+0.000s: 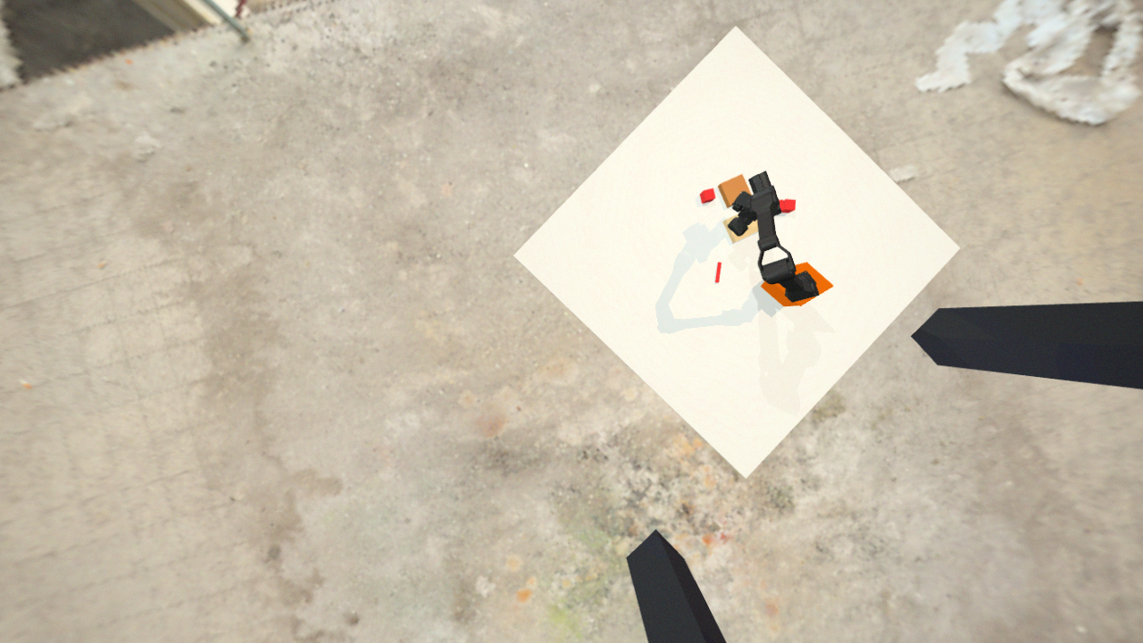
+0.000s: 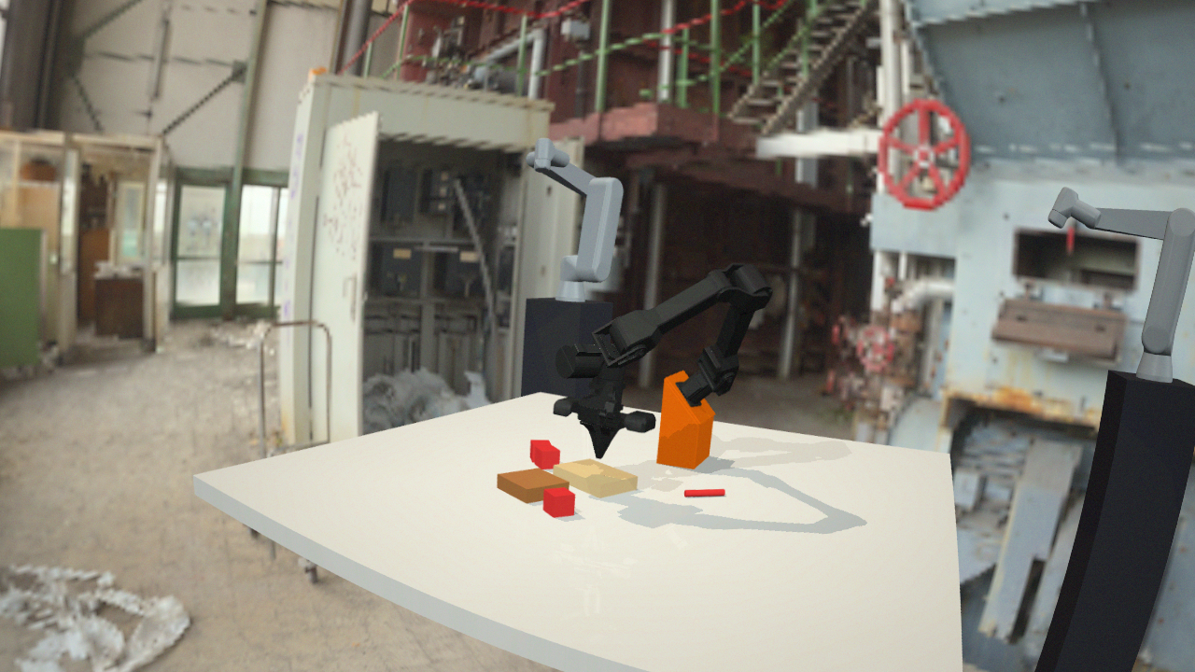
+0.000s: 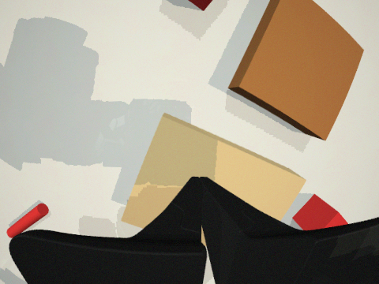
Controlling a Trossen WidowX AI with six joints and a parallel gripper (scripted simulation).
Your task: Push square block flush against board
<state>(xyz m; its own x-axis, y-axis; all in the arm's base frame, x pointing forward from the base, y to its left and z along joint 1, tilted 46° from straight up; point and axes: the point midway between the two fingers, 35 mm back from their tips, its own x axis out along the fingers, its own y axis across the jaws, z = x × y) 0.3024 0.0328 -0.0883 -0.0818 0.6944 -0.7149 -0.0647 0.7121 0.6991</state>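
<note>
My gripper tip is 40 mm past the tan board, 30 mm to the left of it and 50 mm above it. The rest, counted from my gripper tip: brown square block (90 mm ahead, 90 mm to the right, 50 mm below); then thin red stick (110 mm behind, 180 mm to the left, 60 mm below).
</note>
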